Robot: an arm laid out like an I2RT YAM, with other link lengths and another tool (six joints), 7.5 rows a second.
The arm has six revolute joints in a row. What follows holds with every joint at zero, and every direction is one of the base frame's.
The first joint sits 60.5 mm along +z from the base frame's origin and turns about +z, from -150 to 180 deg.
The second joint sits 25.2 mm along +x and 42.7 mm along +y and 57.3 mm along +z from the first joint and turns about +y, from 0 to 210 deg.
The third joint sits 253.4 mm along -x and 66 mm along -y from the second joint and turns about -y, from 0 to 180 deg.
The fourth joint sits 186.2 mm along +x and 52.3 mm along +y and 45.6 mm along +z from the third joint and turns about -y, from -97 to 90 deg.
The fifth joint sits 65.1 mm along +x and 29.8 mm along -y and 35.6 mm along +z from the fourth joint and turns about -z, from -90 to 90 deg.
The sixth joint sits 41.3 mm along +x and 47 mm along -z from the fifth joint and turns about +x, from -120 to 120 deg.
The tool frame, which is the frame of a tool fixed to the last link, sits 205 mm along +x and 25 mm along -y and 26 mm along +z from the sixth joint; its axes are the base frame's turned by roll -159.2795, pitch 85.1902 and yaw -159.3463 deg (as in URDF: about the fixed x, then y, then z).
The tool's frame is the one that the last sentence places.
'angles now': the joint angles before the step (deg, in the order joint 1, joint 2, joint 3, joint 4, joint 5, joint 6). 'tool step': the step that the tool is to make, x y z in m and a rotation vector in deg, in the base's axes. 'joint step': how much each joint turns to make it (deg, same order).
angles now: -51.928 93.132 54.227 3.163 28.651 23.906
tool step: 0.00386 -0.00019 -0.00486 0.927 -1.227 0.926
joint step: -0.607 0.163 -0.130 0.130 -2.143 0.394
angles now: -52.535 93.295 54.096 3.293 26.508 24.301
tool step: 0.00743 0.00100 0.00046 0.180 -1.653 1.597
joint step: -0.258 -0.581 -0.458 0.698 -2.337 0.091
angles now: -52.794 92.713 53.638 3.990 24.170 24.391
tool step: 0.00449 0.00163 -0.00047 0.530 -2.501 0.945
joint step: -0.661 -0.806 -0.632 0.486 -2.641 1.074
